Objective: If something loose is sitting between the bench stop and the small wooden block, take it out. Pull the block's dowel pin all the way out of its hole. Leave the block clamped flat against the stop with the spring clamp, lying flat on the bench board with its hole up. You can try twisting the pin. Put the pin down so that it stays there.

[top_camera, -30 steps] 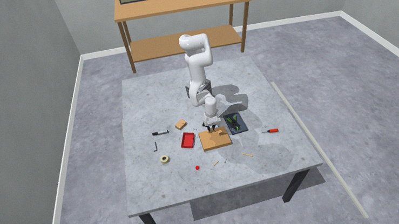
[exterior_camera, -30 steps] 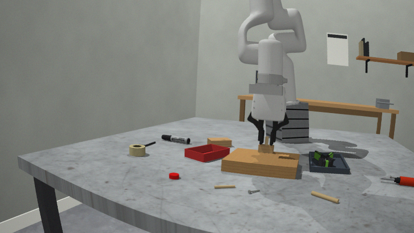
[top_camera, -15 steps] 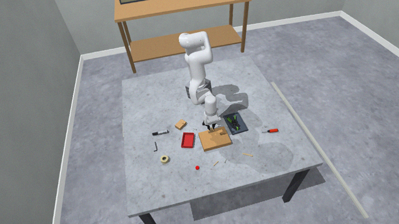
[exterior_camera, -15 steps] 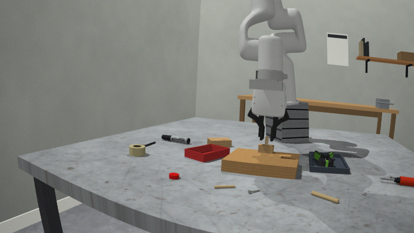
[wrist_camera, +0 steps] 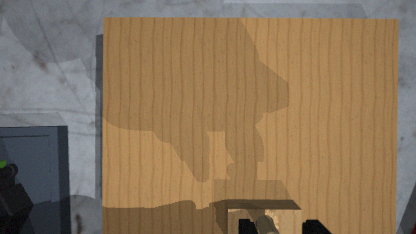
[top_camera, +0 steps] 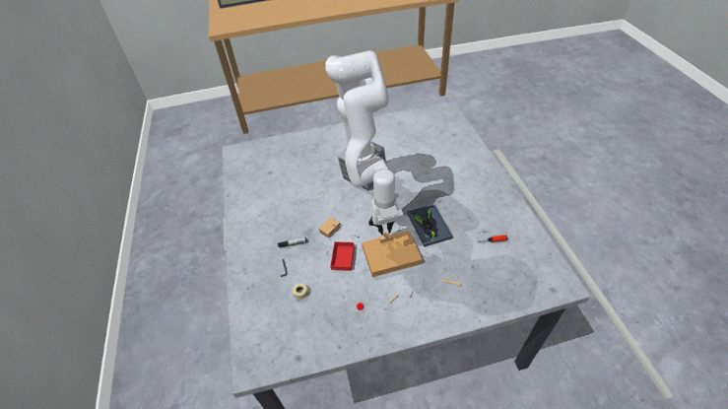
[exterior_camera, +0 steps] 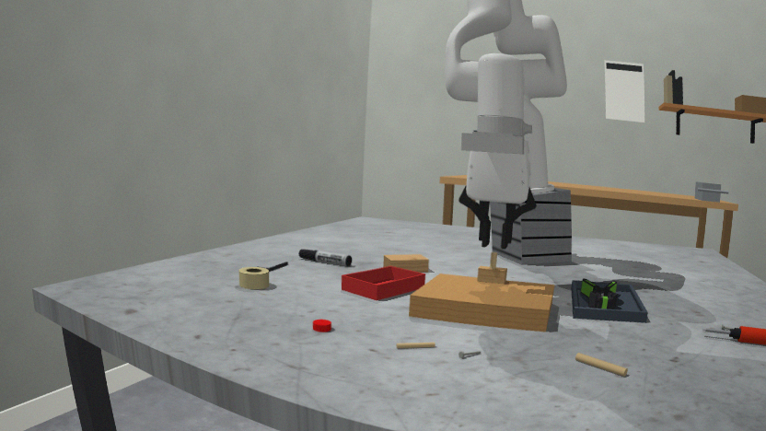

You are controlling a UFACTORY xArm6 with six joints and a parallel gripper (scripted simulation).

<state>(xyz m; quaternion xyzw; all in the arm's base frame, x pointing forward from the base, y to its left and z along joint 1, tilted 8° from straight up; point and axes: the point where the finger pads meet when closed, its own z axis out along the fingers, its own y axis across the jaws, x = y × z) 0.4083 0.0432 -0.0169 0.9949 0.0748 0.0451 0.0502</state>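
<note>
My gripper is now 5 cm above the dowel pin. Also, from my hand: red tray: 18 cm to the right, 10 cm below, 4 cm ahead; bench board: 9 cm below, 5 cm ahead, 1 cm to the left; wooden block: 7 cm below.
</note>
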